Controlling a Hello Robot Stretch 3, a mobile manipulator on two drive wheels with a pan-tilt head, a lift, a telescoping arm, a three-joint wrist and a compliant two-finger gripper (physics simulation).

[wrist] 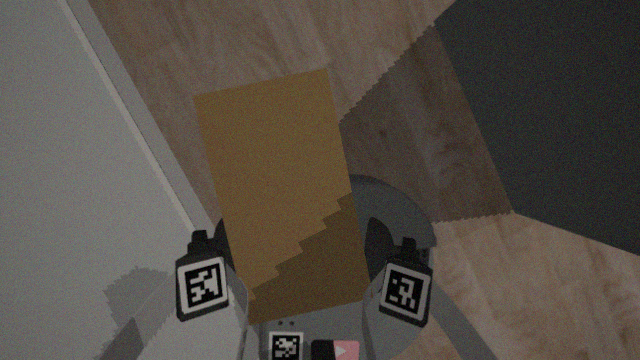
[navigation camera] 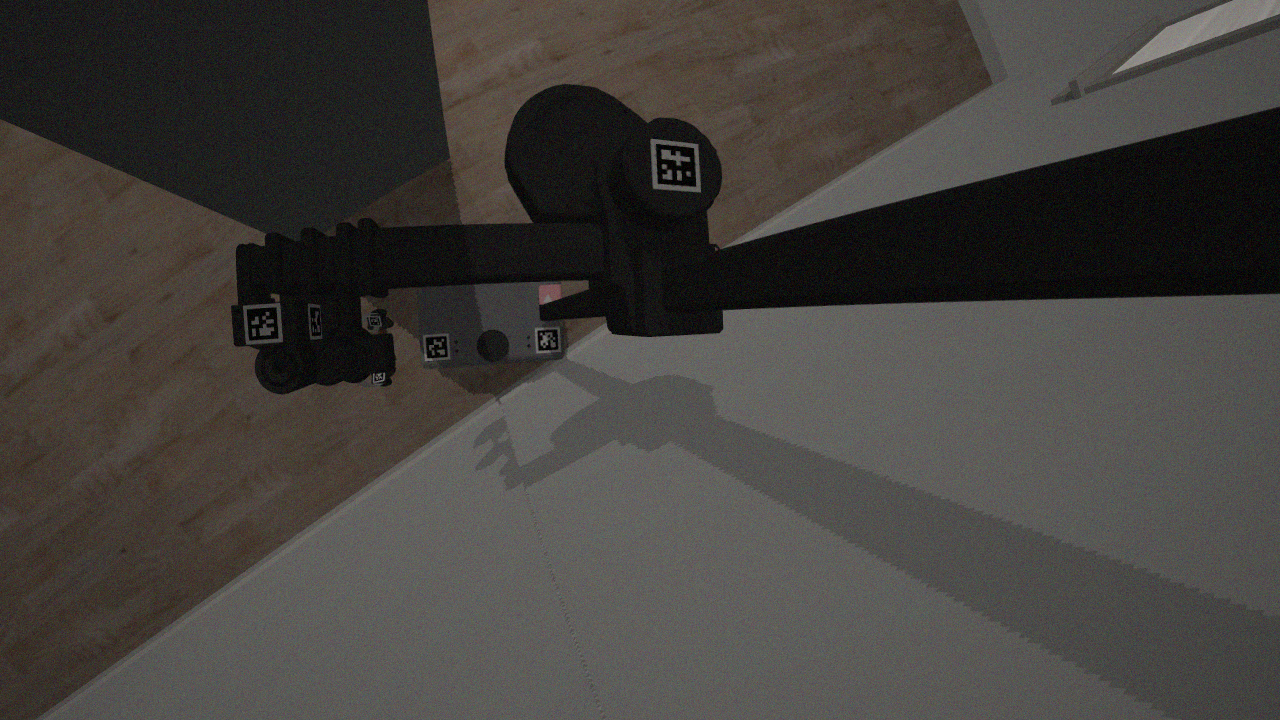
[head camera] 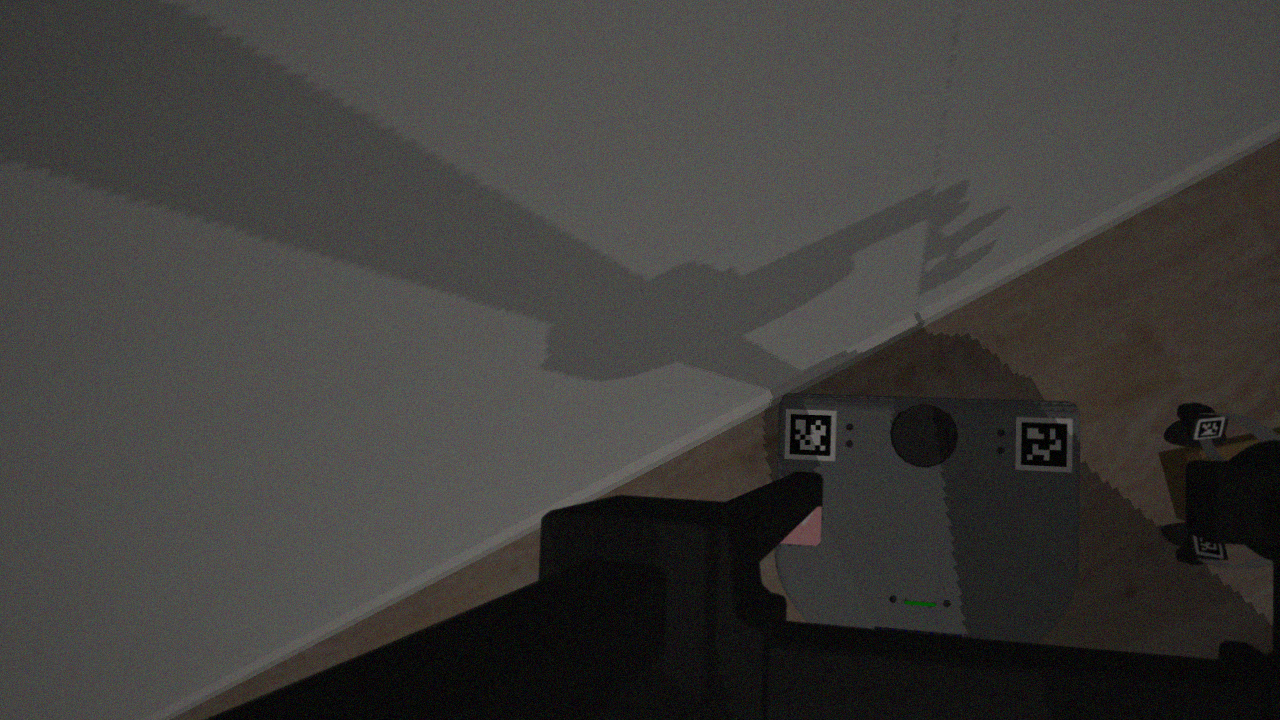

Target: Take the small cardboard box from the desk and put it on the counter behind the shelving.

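Seen in the pictures: gripper, fingertip midpoint: (head camera: 1184, 481); robot's base, link origin: (navigation camera: 491, 341) (head camera: 920, 437).
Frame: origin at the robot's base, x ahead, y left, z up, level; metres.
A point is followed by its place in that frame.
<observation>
The small cardboard box (wrist: 282, 190) (head camera: 1173, 479) {x -0.019, y -0.166, z 0.530 m} is a plain yellow-brown block. In the wrist view it stands between the two fingertips of my gripper (wrist: 300, 250) {x -0.021, y -0.178, z 0.512 m} (head camera: 1188, 483) {x -0.021, y -0.178, z 0.512 m} (navigation camera: 383, 349) {x -0.021, y -0.178, z 0.512 m}, which is shut on it. The box is held up above the floor, slightly turned relative to the fingers, and most of it reaches out past the fingertips. In the head view the gripper is at the right edge and the box is partly hidden behind it. In the navigation view the gripper is left of the base. The desk, the counter and the shelving cannot be made out for certain.
A pale wall (head camera: 358, 465) {x -0.023, y 0.326, z 0.807 m} (navigation camera: 805, 555) {x 0.087, y 0.131, z 1.070 m} (wrist: 60, 150) with a skirting runs diagonally close beside my base (head camera: 877, 537) {x -0.118, y 0.049, z 0.160 m} (navigation camera: 456, 308) {x -0.087, y -0.080, z 0.160 m}. A large dark flat surface (navigation camera: 232, 89) {x -0.363, y -0.339, z 0.655 m} (wrist: 560, 100) lies on the other side of the arm. Wooden floor (navigation camera: 134, 501) {x 0.357, y -1.033, z 0.000 m} shows between them.
</observation>
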